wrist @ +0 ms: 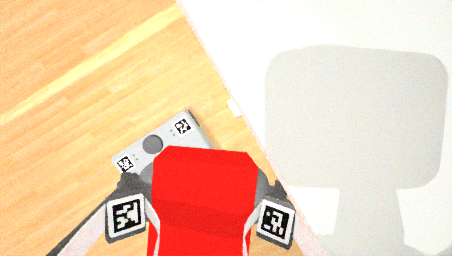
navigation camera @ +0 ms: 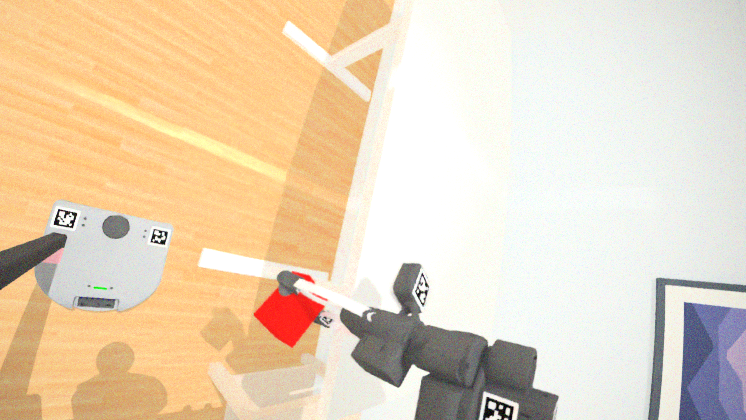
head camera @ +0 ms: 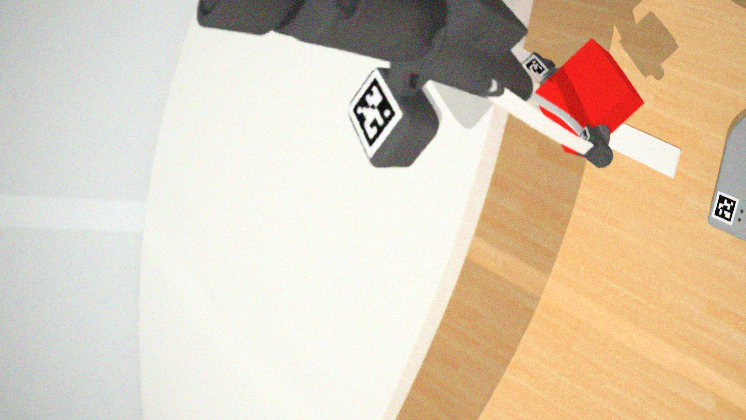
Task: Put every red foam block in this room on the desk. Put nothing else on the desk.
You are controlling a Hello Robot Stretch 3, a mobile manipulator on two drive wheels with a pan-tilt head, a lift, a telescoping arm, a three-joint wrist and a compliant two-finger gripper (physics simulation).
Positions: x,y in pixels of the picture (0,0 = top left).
The gripper shows in the wrist view, in the navigation camera view (294,295) and in the head camera view. A red foam block shows in the wrist view (199,194), in the navigation camera view and in the head camera view. The same spot on the red foam block: (head camera: 591,87) is (navigation camera: 293,316). The same spot on the gripper: (wrist: 125,212) is (head camera: 582,138).
